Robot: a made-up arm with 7 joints.
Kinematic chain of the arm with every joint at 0, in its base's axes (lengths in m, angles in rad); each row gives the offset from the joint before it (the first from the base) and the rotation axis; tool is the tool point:
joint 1: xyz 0 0 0.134 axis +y
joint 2: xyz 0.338 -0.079 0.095 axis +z
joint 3: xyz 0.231 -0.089 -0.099 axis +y
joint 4: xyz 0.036 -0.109 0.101 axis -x
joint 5: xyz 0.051 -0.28 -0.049 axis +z
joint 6: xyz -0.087 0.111 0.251 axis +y
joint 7: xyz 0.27 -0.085 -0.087 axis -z
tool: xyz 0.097 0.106 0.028
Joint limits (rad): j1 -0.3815..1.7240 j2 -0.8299..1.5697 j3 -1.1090..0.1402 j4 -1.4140..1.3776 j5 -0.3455..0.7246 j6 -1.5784..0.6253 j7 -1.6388..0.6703
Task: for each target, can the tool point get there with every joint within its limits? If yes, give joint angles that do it. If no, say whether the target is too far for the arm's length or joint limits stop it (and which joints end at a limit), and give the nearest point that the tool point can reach.
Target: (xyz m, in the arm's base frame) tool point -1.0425 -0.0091 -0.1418
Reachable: no: joint limits stop it (at a limit: joint 1, joint 2, joint 3, joint 5, joint 6) | nearest point -0.4129 -0.2423 0.2980 | short by 0.803 m
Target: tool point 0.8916 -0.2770 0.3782
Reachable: yes | joints 0.0779 0.8899 -1.0152 -1.1402 0.4969 -0.5847 -0.0199
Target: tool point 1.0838 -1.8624 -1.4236
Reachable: no: too far | nearest point 0.5554 -0.7988 -0.6642 | short by 1.410 m
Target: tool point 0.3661 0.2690 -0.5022
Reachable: yes | joints 1.4707 1.3857 -0.4586 1.0729 0.2048 0.4330 0.1113
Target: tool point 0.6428 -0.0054 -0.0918
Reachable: yes | joints 1.1838 0.8700 -0.4977 0.6292 0.0504 -1.1343 -0.7853
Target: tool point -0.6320 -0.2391 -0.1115
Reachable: no: joint limits stop it (at a limit: joint 1, joint 2, joint 3, joint 5, joint 6) | nearest point -0.3827 -0.3408 0.2304 | short by 0.435 m
